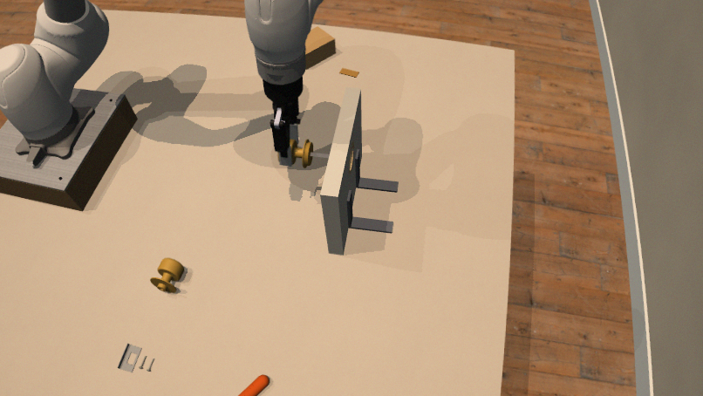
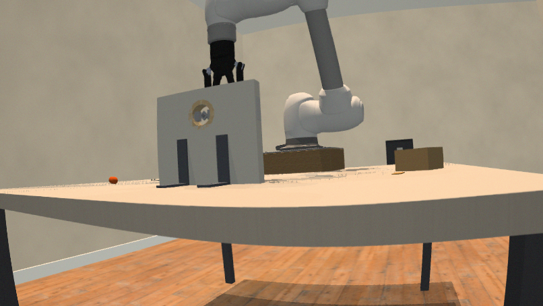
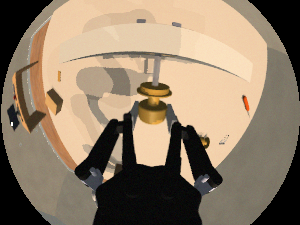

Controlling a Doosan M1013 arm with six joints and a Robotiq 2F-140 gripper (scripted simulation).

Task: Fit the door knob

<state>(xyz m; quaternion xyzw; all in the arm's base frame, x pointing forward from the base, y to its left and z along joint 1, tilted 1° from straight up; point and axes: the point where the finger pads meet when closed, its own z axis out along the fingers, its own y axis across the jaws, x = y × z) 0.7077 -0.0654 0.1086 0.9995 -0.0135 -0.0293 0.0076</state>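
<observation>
Now: the wooden door panel 12 cm ahead of my hand and 5 cm below it. Round my hand: brass knob (27 cm to the right, 26 cm behind, 17 cm below); then orange-handled tool (54 cm to the right, 19 cm below, 4 cm behind); then small brass plate (47 cm to the left, 20 cm below, 6 cm ahead).
</observation>
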